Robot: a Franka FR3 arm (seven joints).
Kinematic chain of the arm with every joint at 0, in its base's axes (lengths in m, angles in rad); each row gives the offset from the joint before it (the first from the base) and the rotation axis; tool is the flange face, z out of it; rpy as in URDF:
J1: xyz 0 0 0.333 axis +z
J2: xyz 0 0 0 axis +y
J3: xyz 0 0 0.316 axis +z
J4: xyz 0.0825 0 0 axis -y
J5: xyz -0.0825 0 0.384 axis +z
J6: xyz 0 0 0 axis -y
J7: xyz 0.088 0 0 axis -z
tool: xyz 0 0 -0.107 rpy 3.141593 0 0
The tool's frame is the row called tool.
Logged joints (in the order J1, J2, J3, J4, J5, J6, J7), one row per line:
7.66, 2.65, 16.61, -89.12, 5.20, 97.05, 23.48
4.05, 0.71, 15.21, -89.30, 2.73, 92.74, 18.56
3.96, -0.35, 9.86, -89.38, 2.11, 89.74, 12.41
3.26, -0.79, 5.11, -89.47, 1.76, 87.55, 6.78
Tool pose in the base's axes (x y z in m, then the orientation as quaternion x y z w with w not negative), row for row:
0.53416, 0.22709, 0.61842, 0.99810, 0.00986, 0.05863, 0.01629
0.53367, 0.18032, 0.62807, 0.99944, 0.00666, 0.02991, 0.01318
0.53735, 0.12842, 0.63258, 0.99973, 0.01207, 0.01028, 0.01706
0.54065, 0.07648, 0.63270, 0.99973, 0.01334, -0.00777, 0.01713
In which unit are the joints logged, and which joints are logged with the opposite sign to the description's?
The joints are logged in degrees. Opposite sign: J5.
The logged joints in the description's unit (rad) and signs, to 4 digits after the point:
0.1337, 0.0463, 0.2899, -1.5554, -0.0908, 1.6938, 0.4098
0.0707, 0.0124, 0.2655, -1.5586, -0.0476, 1.6186, 0.3239
0.0691, -0.0061, 0.1721, -1.5600, -0.0368, 1.5663, 0.2166
0.0569, -0.0138, 0.0892, -1.5615, -0.0307, 1.5280, 0.1183

